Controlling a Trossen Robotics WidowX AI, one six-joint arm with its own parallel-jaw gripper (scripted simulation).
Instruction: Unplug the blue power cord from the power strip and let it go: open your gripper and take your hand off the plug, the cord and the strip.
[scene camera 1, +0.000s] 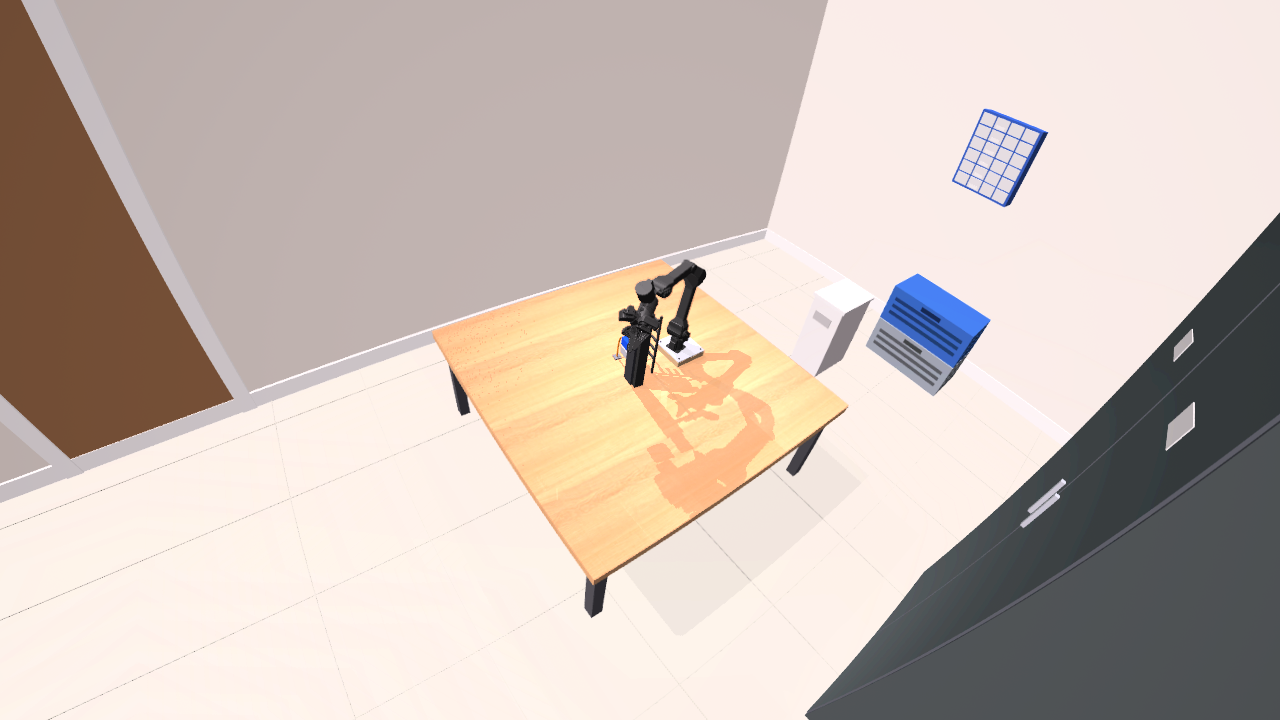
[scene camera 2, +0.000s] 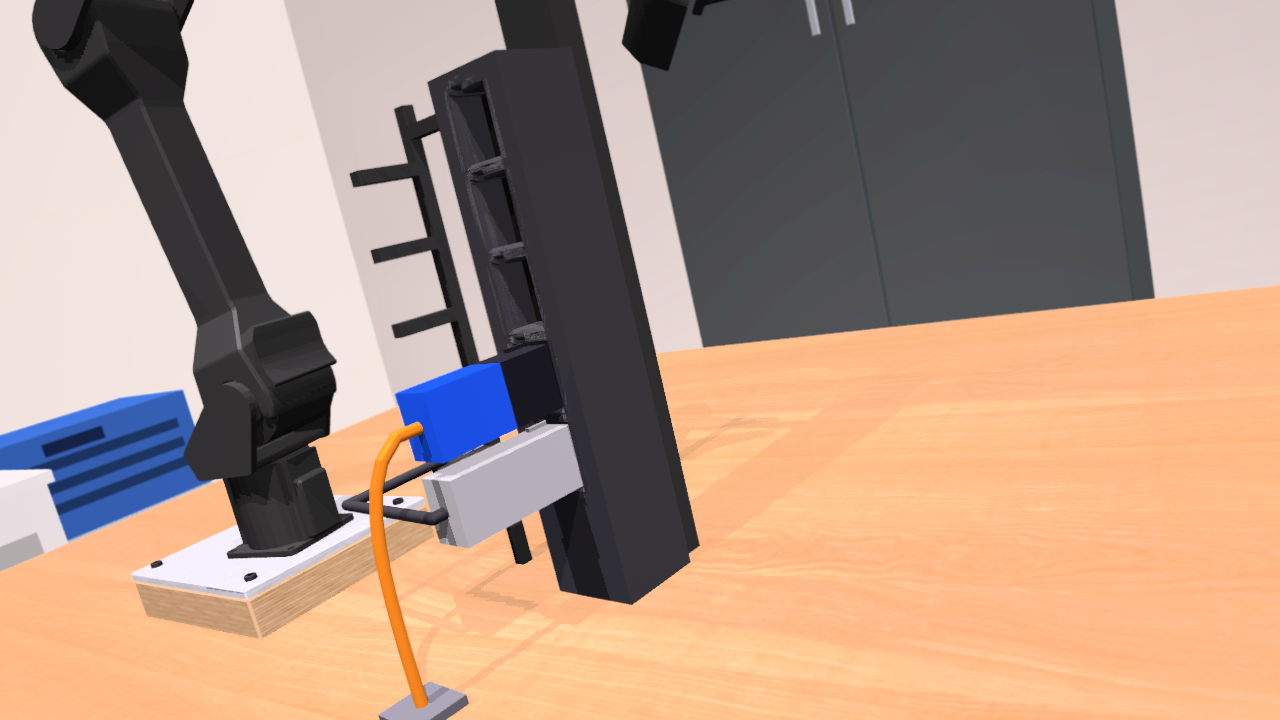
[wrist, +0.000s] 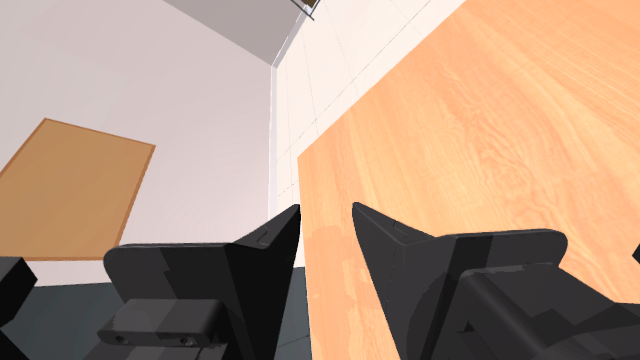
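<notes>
You'd find my gripper (scene camera 1: 631, 350) and (wrist: 326, 209), so it's showing in both of those. There's a blue plug (scene camera 2: 460, 411) here too.
</notes>
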